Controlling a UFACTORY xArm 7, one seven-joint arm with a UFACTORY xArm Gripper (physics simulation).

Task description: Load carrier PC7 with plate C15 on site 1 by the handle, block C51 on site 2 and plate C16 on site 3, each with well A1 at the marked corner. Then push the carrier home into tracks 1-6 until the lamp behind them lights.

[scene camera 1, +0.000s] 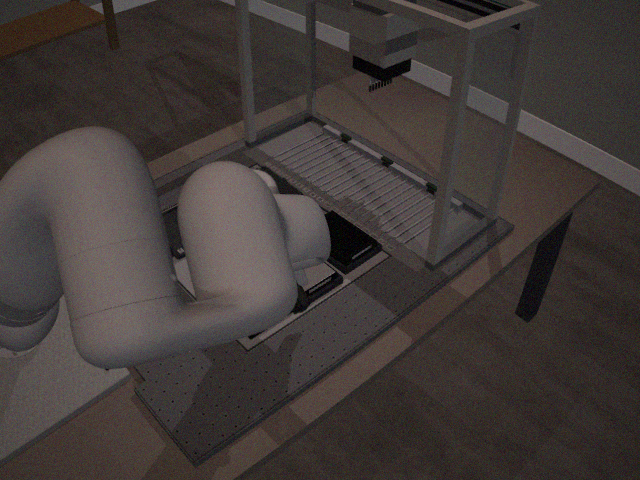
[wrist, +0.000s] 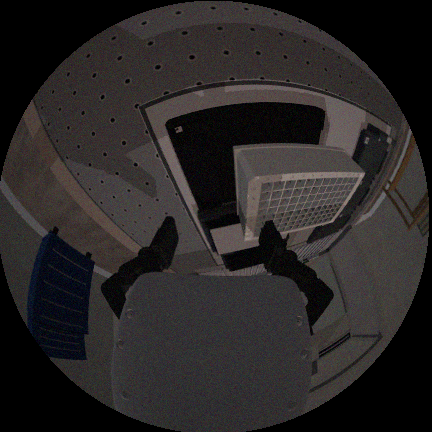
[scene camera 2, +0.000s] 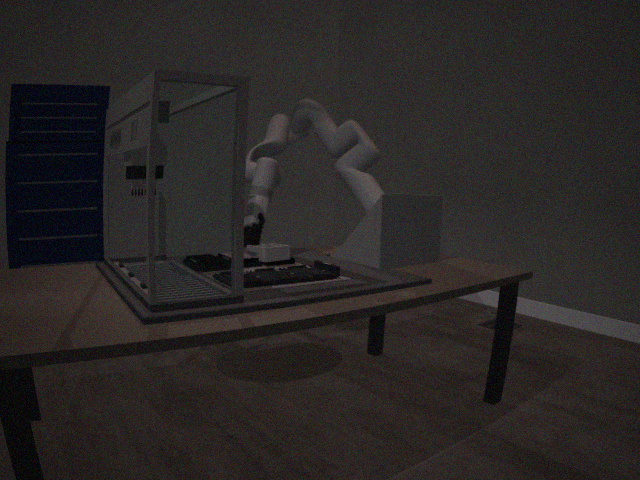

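Pixels of known places: gripper, fingertip midpoint: [wrist: 218,228] [scene camera 2: 248,246]; arm's base, link origin: [scene camera 2: 386,221].
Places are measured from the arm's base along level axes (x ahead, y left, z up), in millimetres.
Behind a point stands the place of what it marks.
My gripper [scene camera 2: 252,236] @(z -84, x 395, y -240 mm) [wrist: 218,228] @(z -84, x 395, y -240 mm) is open, with nothing between its fingers. In the wrist view its right fingertip overlaps the near edge of a deep white block with a grid of wells [scene camera 2: 275,252] @(z -82, x 407, y -90 mm) [wrist: 305,202] @(z -75, x 388, y -153 mm); contact cannot be told. The block stands partly over a black nest [wrist: 225,130] @(z -115, x 320, y -204 mm). A pale flat plate [scene camera 1: 318,273] @(z -101, x 470, y -247 mm) [wrist: 232,238] @(z -101, x 454, y -236 mm) and a black item [scene camera 1: 351,238] @(z -101, x 583, y -237 mm) [wrist: 246,257] @(z -101, x 547, y -228 mm) lie beyond it, towards the tracks. The long dark carrier [scene camera 2: 289,274] @(z -116, x 474, y 50 mm) [wrist: 369,147] @(z -116, x 376, y 28 mm) lies to one side, its sites unreadable. The arm hides the block in scene camera 1.
The ribbed tracks [scene camera 1: 356,178] @(z -127, x 776, y -108 mm) lie inside a framed clear enclosure [scene camera 1: 448,155] @(z 131, x 629, y -389 mm) [scene camera 2: 241,180] @(z 132, x 727, y 181 mm). Dark clips stand along their far edge. A pipetting head [scene camera 1: 382,67] @(z 169, x 765, y -165 mm) [scene camera 2: 144,172] hangs above the tracks. A perforated deck [scene camera 1: 336,330] @(z -126, x 402, y -341 mm) [wrist: 190,45] @(z -127, x 243, y -201 mm) surrounds the nests' pale mat.
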